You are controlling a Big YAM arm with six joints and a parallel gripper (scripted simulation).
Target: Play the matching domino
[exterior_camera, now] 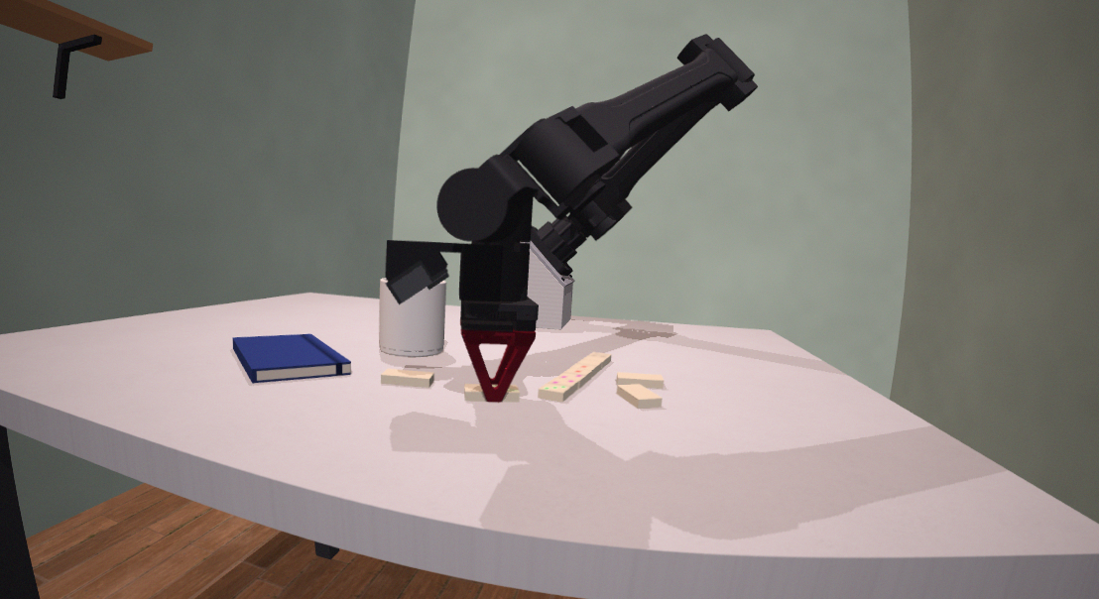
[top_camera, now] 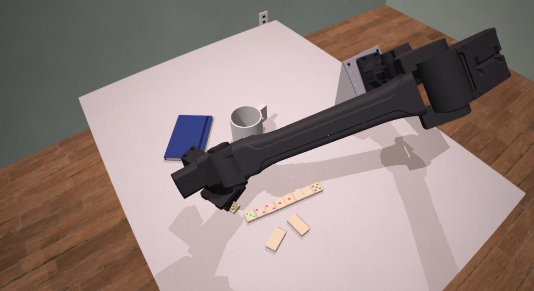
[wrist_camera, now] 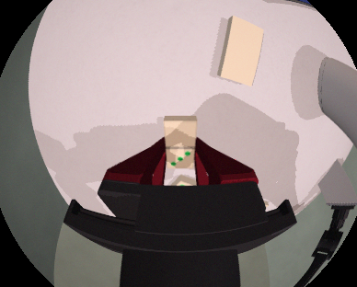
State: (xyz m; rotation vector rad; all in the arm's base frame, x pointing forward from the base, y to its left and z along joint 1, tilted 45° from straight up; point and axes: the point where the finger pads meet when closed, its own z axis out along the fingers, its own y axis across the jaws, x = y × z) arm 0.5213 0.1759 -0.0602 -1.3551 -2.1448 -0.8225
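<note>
Now: the domino right at my hand. Round my hand: white mug 170 mm to the right, 150 mm behind, 30 mm above; then blue notebook 270 mm to the right.
</note>
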